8 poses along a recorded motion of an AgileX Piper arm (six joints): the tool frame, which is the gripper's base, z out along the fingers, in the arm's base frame.
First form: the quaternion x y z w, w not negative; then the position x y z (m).
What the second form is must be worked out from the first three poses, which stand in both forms.
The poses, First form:
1: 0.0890, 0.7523, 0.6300, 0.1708, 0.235, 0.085, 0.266
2: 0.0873, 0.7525, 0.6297, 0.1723, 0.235, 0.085, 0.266
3: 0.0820, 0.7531, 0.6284, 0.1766, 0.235, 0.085, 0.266
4: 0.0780, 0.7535, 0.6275, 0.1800, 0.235, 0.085, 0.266
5: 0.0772, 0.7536, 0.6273, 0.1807, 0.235, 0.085, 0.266
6: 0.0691, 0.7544, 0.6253, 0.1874, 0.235, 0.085, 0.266
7: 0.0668, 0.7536, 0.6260, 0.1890, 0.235, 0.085, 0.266
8: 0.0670, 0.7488, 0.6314, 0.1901, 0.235, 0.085, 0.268
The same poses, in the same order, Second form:
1:
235, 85, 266
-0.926, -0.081, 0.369
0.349, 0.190, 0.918
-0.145, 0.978, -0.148

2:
235, 85, 266
-0.925, -0.086, 0.369
0.348, 0.192, 0.918
-0.149, 0.978, -0.148

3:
235, 85, 266
-0.924, -0.098, 0.369
0.345, 0.197, 0.918
-0.163, 0.975, -0.148

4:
235, 85, 266
-0.923, -0.108, 0.369
0.343, 0.200, 0.918
-0.173, 0.974, -0.148

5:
235, 85, 266
-0.923, -0.110, 0.369
0.343, 0.201, 0.918
-0.175, 0.973, -0.148

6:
235, 85, 266
-0.920, -0.130, 0.369
0.339, 0.208, 0.918
-0.196, 0.969, -0.148

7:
235, 85, 266
-0.920, -0.136, 0.369
0.337, 0.207, 0.918
-0.201, 0.969, -0.145

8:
235, 85, 268
-0.919, -0.140, 0.369
0.340, 0.194, 0.920
-0.200, 0.971, -0.130

